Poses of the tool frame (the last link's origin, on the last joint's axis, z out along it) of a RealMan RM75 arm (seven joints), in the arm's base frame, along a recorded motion.
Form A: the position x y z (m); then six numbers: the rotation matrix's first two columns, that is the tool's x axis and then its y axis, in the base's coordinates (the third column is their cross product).
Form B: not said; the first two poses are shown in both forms.
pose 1, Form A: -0.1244, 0.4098, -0.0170, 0.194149, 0.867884, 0.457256, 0.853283, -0.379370, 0.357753
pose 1, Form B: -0.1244, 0.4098, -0.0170, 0.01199, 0.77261, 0.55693, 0.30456
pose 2, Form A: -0.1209, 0.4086, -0.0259, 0.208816, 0.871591, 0.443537, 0.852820, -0.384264, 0.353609
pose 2, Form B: -0.1209, 0.4086, -0.0259, 0.01582, 0.77728, 0.55463, 0.29660
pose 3, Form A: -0.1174, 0.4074, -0.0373, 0.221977, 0.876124, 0.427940, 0.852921, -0.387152, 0.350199
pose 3, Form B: -0.1174, 0.4074, -0.0373, 0.02014, 0.78140, 0.55319, 0.28808
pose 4, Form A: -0.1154, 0.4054, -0.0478, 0.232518, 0.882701, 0.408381, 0.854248, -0.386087, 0.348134
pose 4, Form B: -0.1154, 0.4054, -0.0478, 0.02556, 0.78461, 0.55345, 0.27828
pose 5, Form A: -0.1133, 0.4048, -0.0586, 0.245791, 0.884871, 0.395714, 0.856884, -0.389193, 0.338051
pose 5, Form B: -0.1133, 0.4048, -0.0586, 0.02601, 0.78881, 0.55202, 0.26903
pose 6, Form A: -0.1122, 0.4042, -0.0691, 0.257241, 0.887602, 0.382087, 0.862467, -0.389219, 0.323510
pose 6, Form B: -0.1122, 0.4042, -0.0691, 0.02435, 0.79248, 0.55208, 0.25803
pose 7, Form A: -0.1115, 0.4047, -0.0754, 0.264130, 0.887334, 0.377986, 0.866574, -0.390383, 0.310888
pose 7, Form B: -0.1115, 0.4047, -0.0754, 0.02059, 0.79476, 0.55171, 0.25209
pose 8, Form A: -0.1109, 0.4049, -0.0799, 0.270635, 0.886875, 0.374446, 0.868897, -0.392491, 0.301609
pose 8, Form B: -0.1109, 0.4049, -0.0799, 0.01816, 0.79686, 0.55084, 0.24750
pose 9, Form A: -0.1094, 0.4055, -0.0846, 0.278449, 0.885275, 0.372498, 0.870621, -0.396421, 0.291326
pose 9, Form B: -0.1094, 0.4055, -0.0846, 0.01506, 0.79937, 0.54915, 0.24334
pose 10, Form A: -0.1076, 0.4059, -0.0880, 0.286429, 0.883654, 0.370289, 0.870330, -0.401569, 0.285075
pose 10, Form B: -0.1076, 0.4059, -0.0880, 0.01386, 0.80189, 0.54683, 0.24034
